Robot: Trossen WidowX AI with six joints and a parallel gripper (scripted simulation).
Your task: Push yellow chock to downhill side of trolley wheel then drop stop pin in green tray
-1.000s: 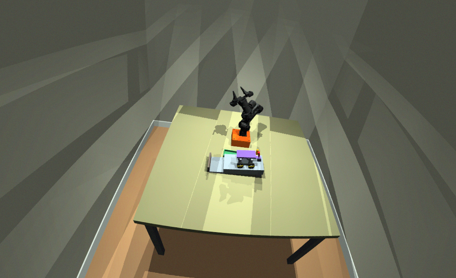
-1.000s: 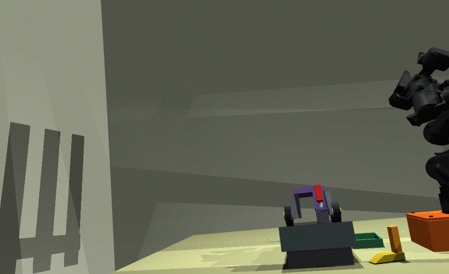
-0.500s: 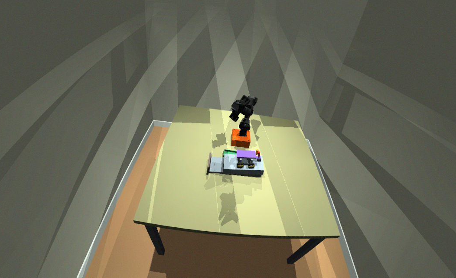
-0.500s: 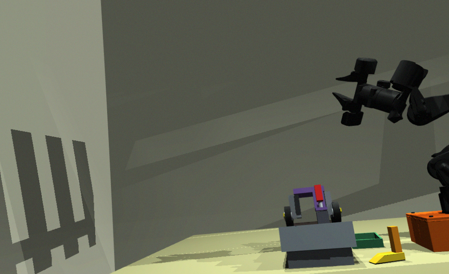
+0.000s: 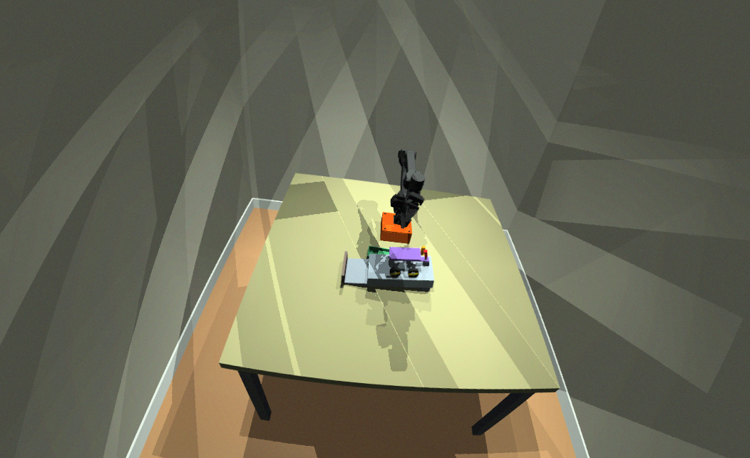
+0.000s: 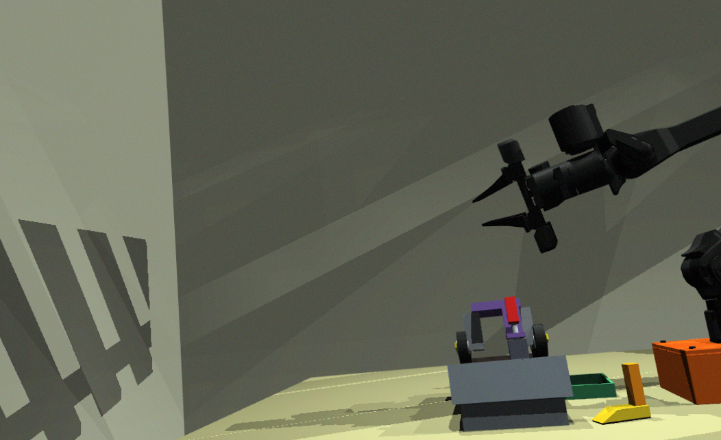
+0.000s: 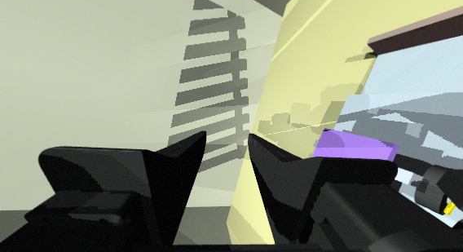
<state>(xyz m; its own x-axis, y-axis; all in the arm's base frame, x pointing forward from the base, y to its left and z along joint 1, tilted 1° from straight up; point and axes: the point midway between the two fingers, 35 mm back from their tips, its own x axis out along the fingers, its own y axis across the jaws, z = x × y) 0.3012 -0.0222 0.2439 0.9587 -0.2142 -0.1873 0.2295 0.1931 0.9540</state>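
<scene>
Right now the red-headed stop pin is 180 mm below my gripper tip, 130 mm to the left of it and 30 mm behind it. Round my gripper tip: yellow chock 290 mm below, 160 mm to the left, 140 mm behind; brown end wall 280 mm below, 210 mm to the right; trolley 200 mm below, 40 mm to the left.
</scene>
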